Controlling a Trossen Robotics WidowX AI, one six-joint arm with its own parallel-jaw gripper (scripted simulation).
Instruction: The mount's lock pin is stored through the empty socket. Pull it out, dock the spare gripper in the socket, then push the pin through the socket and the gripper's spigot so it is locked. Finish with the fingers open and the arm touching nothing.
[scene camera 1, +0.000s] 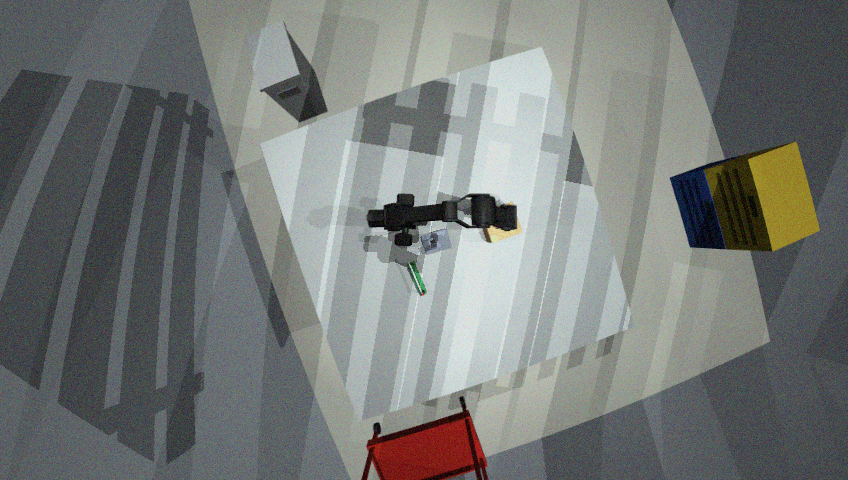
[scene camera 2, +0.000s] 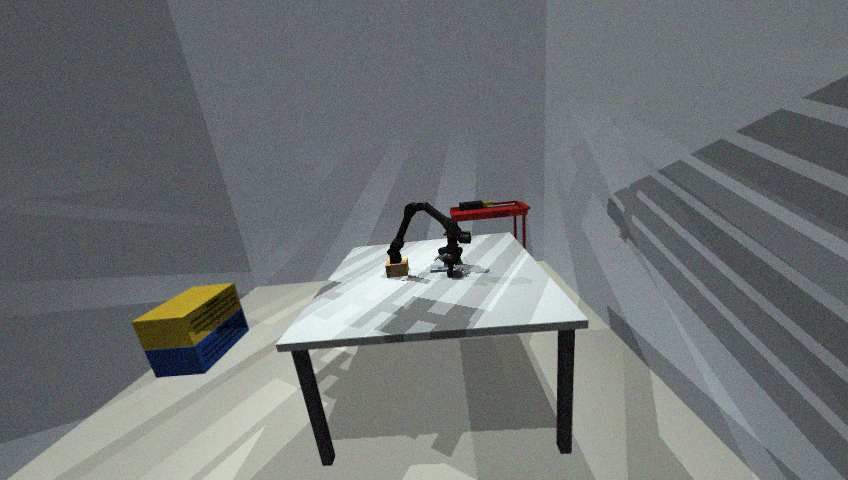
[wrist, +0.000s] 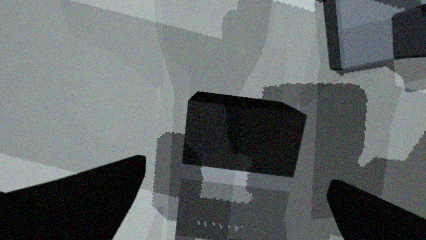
Labels:
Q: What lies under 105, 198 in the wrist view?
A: My gripper.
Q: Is my gripper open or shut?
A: Open.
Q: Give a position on a spare gripper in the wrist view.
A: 240, 154

